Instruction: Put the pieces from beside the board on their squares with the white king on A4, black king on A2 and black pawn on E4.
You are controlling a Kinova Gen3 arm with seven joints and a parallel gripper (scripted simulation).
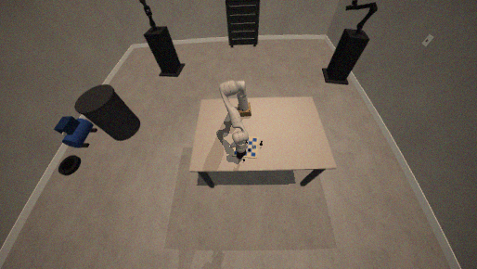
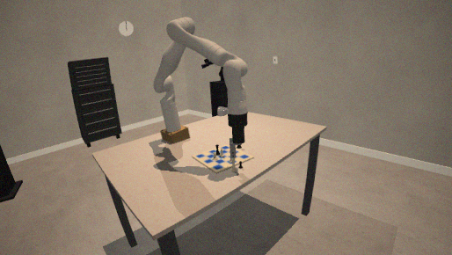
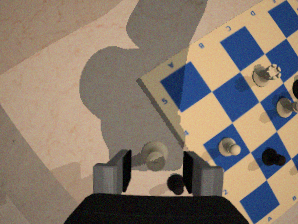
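My gripper is now 60 mm above the white king. From my hand the other things lie so: blue-and-cream chessboard 140 mm behind, 40 mm to the left, 90 mm below; then black king 180 mm behind, 180 mm to the left, 60 mm below.
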